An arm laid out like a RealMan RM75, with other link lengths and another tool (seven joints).
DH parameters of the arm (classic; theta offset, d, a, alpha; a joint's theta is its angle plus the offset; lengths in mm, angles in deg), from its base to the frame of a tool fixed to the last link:
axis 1: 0 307.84 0 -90
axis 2: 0 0 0 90
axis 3: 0 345.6 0 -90
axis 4: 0 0 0 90
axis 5: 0 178.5 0 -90
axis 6: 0 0 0 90
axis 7: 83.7 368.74 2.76 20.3
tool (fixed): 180 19.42 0 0
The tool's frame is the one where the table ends.
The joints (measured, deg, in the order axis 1, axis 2, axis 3, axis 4, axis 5, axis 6, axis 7), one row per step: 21.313 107.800 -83.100 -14.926 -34.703 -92.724 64.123; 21.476 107.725 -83.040 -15.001 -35.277 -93.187 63.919; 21.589 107.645 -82.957 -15.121 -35.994 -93.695 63.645; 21.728 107.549 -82.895 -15.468 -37.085 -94.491 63.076; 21.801 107.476 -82.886 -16.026 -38.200 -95.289 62.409; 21.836 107.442 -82.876 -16.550 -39.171 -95.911 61.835; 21.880 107.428 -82.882 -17.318 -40.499 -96.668 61.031; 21.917 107.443 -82.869 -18.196 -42.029 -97.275 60.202; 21.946 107.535 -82.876 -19.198 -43.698 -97.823 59.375
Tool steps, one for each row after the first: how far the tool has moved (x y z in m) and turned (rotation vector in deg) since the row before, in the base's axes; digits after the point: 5 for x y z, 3 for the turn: -0.00343 -0.00291 -0.00155 -0.222 -0.295 0.853; -0.00331 -0.00372 -0.00203 -0.252 -0.394 0.941; -0.00577 -0.00643 -0.00324 -0.296 -0.674 1.650; -0.00625 -0.00735 -0.00340 -0.234 -0.731 1.845; -0.00499 -0.00641 -0.00315 -0.197 -0.631 1.547; -0.00645 -0.00875 -0.00464 -0.255 -0.884 2.095; -0.00579 -0.00911 -0.00587 -0.320 -1.052 2.122; -0.00584 -0.00996 -0.00696 -0.409 -1.094 2.225
